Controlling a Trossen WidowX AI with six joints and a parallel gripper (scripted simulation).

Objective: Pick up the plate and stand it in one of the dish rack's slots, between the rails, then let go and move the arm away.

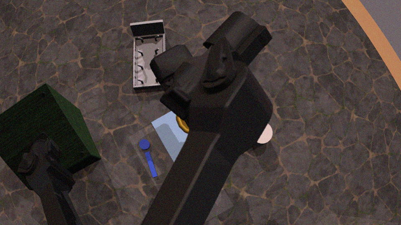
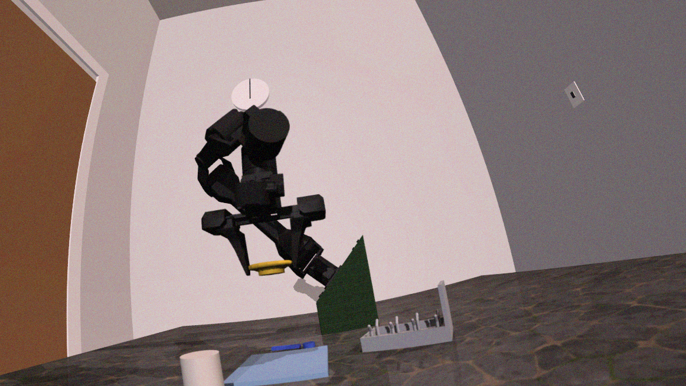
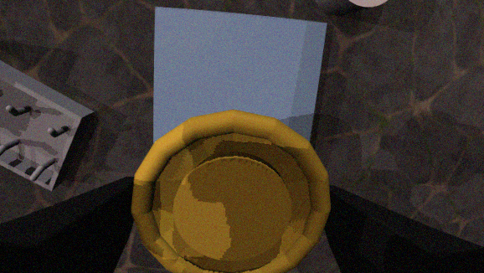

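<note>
Right now my gripper tip is 19 cm to the right of the dish rack and 12 cm above it. From my gripper tip the other things lie so: yellow plate (1 cm above); then white cylinder (11 cm below, 10 cm ahead, 8 cm to the right); then light blue mat (14 cm below).
</note>
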